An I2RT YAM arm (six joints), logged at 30 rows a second.
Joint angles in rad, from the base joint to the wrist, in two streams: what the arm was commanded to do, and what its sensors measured. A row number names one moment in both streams.
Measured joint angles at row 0:
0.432 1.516 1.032 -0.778 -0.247 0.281
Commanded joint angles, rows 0 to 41:
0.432 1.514 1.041 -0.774 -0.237 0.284
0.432 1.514 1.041 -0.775 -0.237 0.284
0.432 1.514 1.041 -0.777 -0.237 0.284
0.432 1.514 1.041 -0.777 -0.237 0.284
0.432 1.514 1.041 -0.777 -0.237 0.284
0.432 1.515 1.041 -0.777 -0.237 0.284
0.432 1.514 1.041 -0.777 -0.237 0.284
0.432 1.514 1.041 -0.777 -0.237 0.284
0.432 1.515 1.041 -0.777 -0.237 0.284
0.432 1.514 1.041 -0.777 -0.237 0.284
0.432 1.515 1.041 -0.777 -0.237 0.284
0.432 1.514 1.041 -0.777 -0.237 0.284
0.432 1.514 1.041 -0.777 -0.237 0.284
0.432 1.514 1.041 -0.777 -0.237 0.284
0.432 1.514 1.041 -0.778 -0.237 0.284
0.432 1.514 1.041 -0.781 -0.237 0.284
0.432 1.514 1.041 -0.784 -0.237 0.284
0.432 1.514 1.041 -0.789 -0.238 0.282
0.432 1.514 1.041 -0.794 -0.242 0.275
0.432 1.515 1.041 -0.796 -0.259 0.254
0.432 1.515 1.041 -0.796 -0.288 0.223
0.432 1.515 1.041 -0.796 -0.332 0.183
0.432 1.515 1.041 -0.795 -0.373 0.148
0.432 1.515 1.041 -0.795 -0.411 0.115
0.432 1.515 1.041 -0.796 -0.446 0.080
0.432 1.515 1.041 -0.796 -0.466 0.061
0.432 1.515 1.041 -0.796 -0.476 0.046
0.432 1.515 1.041 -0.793 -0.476 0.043
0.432 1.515 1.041 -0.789 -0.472 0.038
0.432 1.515 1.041 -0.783 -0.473 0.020
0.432 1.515 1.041 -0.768 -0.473 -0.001
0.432 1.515 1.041 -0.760 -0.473 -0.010
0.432 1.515 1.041 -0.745 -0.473 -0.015
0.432 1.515 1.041 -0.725 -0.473 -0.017
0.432 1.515 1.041 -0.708 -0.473 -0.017
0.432 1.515 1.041 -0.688 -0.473 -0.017
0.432 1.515 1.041 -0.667 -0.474 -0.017
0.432 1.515 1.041 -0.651 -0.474 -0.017
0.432 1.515 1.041 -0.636 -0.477 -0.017
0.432 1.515 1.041 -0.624 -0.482 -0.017
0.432 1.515 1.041 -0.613 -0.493 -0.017
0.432 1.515 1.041 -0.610 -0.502 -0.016
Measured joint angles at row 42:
0.432 1.516 1.032 -0.624 -0.472 -0.007
